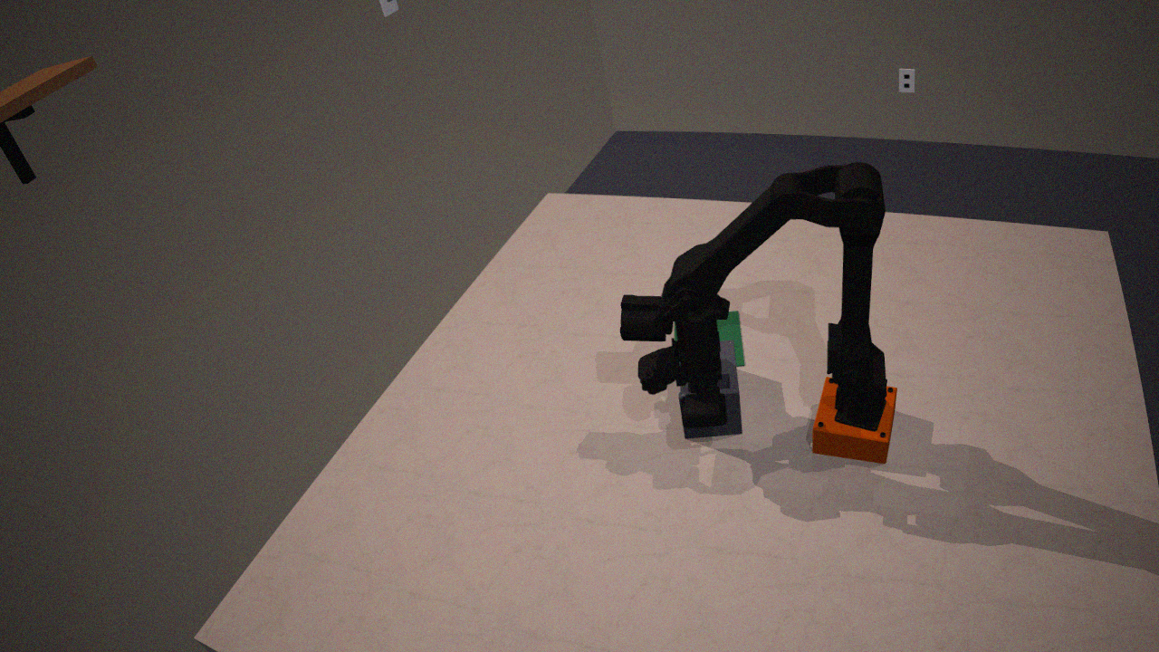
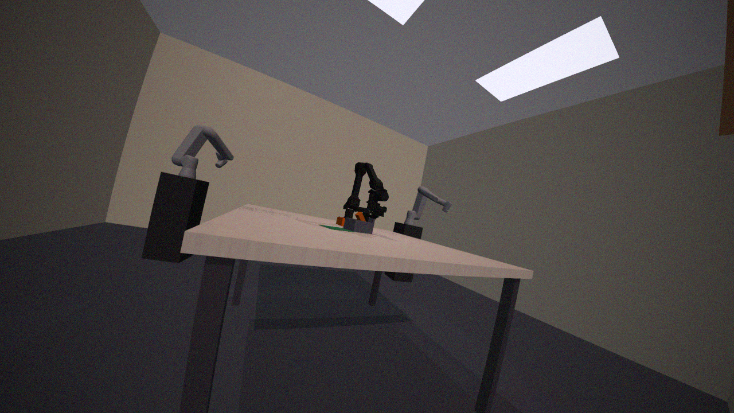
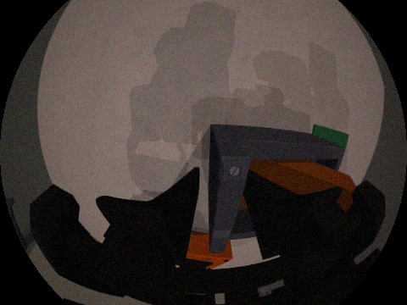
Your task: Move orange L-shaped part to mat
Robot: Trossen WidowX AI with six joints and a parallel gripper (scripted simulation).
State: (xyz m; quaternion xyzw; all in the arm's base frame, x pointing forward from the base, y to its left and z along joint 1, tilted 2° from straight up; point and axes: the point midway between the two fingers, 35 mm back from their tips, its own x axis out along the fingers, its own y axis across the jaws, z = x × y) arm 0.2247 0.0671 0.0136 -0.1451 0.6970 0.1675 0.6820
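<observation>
The orange L-shaped part lies 10 mm ahead of my gripper tip, 50 mm to the right of it and 10 mm above it. From my gripper tip the other things lie so: green mat 90 mm ahead, 210 mm to the right, 50 mm below.
</observation>
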